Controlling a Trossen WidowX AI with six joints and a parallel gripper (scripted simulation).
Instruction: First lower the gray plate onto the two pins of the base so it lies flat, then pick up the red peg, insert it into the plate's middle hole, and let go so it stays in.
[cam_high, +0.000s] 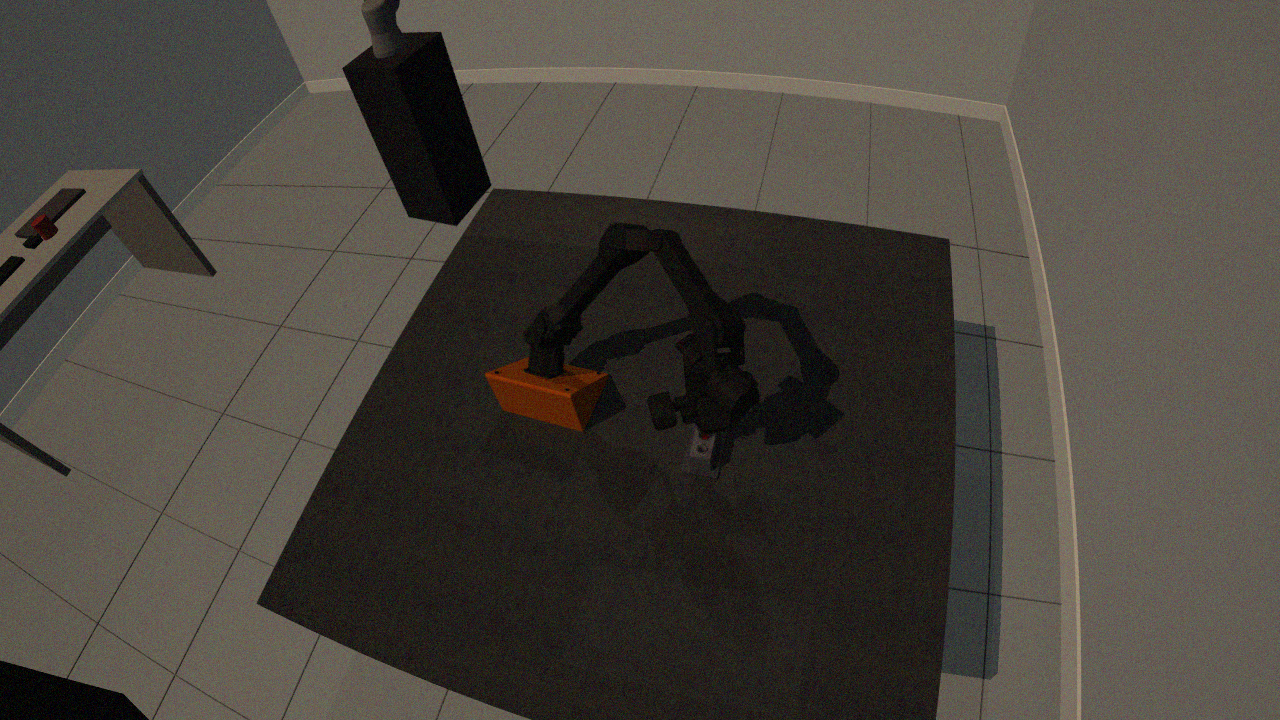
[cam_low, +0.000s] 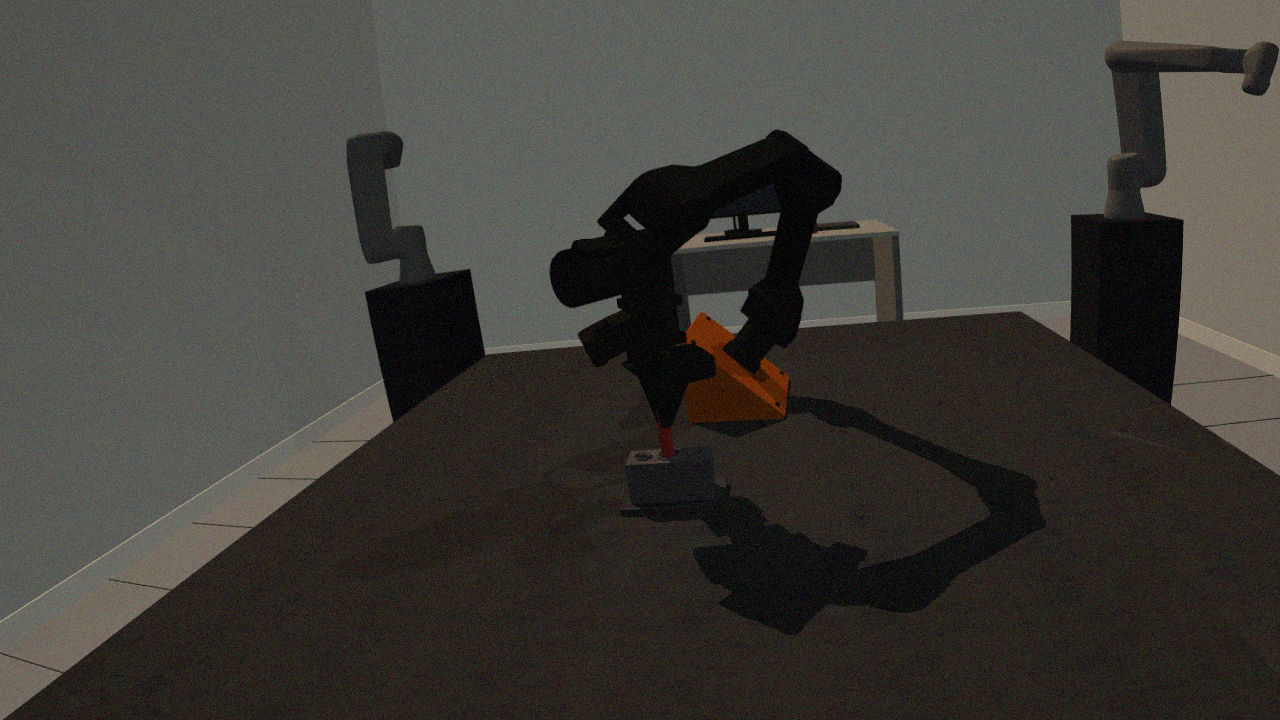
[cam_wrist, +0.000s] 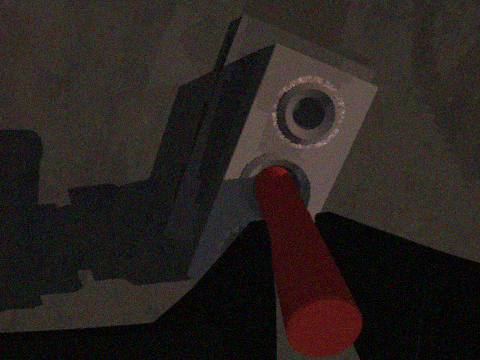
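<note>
Right now the red peg is right at my gripper tip. From my gripper tip the other things lie so: base 9 cm below; gray plate 5 cm below.
</note>
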